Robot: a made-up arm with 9 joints. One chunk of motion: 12 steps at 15 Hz.
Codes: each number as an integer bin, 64 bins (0 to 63) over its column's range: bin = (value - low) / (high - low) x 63, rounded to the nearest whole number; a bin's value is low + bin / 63 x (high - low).
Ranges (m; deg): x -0.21..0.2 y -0.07..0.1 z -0.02..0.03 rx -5..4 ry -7..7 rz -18..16
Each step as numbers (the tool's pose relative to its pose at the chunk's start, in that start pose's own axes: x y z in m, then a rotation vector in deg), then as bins.
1 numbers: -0.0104 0.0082 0.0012 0.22 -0.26 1.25
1 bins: 31 29 27 37 30 36
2 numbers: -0.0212 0.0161 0.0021 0.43 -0.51 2.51
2 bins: 29 32 28 38 29 38
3 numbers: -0.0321 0.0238 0.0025 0.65 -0.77 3.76
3 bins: 27 35 28 40 28 40
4 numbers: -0.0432 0.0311 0.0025 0.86 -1.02 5.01
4 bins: 26 37 28 41 27 43
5 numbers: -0.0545 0.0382 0.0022 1.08 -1.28 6.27
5 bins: 24 40 28 43 26 45
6 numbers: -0.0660 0.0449 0.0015 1.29 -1.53 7.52
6 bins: 22 43 27 44 25 47
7 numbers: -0.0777 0.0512 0.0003 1.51 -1.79 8.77
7 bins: 20 45 26 46 23 50
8 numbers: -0.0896 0.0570 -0.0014 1.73 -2.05 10.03
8 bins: 19 47 23 47 22 52
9 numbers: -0.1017 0.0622 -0.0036 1.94 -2.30 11.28
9 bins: 17 49 21 49 21 54
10 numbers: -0.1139 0.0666 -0.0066 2.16 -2.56 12.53
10 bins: 15 51 17 50 20 57
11 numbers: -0.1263 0.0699 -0.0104 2.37 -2.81 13.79
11 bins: 13 52 12 52 19 59
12 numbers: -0.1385 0.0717 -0.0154 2.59 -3.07 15.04
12 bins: 11 53 6 53 18 61
